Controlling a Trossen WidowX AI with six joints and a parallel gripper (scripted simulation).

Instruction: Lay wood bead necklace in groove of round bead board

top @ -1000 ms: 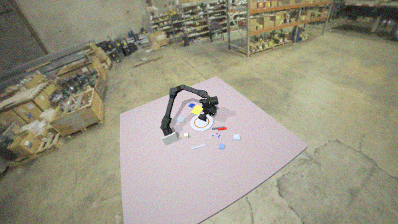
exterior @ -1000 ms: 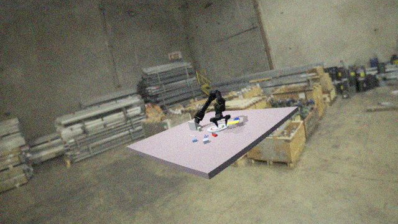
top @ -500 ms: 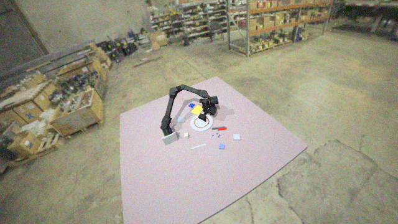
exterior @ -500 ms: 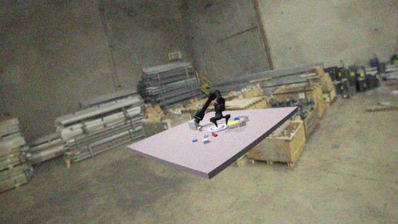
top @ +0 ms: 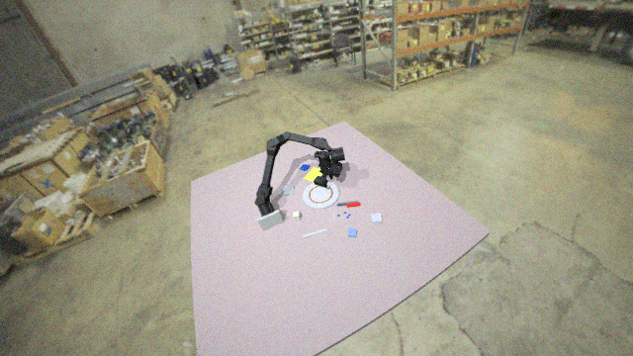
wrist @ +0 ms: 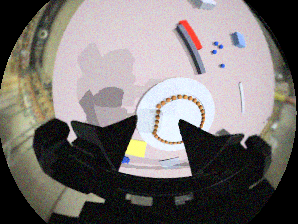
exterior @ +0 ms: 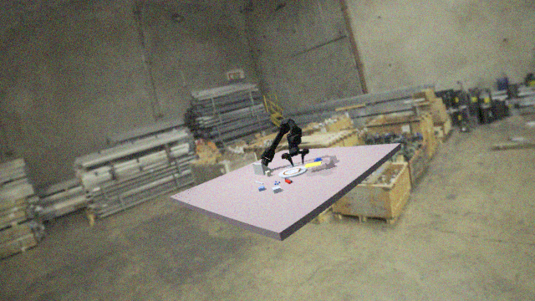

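The yellow sheet lies 40 mm behind my gripper tip, 170 mm to the left of it and 50 mm below it. Round my gripper tip: cream cube (230 mm behind, 110 mm to the right, 40 mm below); red-handled tool (60 mm ahead, 150 mm to the right, 50 mm below); grey plate (230 mm behind, 120 mm to the left, 50 mm below).
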